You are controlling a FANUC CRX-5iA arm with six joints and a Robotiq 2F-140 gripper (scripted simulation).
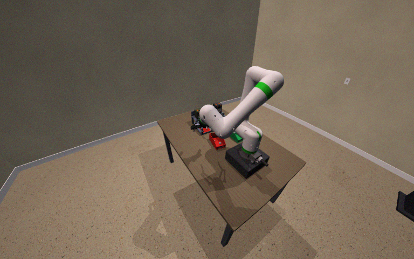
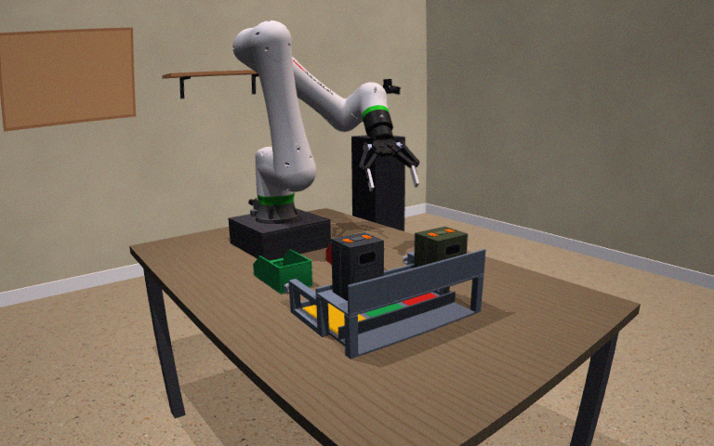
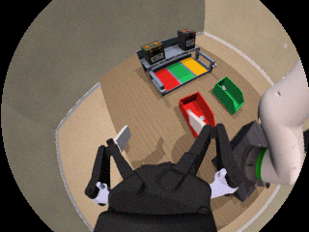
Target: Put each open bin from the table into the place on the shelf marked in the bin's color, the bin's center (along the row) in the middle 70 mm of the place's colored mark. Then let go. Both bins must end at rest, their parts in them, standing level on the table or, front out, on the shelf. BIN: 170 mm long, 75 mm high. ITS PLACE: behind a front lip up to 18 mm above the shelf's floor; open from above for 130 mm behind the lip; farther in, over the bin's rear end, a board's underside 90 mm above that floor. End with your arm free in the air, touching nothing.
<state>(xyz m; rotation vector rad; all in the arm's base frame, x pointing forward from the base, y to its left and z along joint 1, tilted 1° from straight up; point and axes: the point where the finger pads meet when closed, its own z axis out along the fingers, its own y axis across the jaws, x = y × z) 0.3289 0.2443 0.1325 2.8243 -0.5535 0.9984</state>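
My hand is 1 cm short of the red bin, 17 cm to the left of it and 19 cm above it. From my hand the other things lie so: green bin: 2 cm behind, 40 cm to the right, 19 cm below; then olive box: 39 cm ahead, 19 cm to the right, 8 cm below; then black box: 37 cm ahead, 42 cm to the right, 7 cm below.
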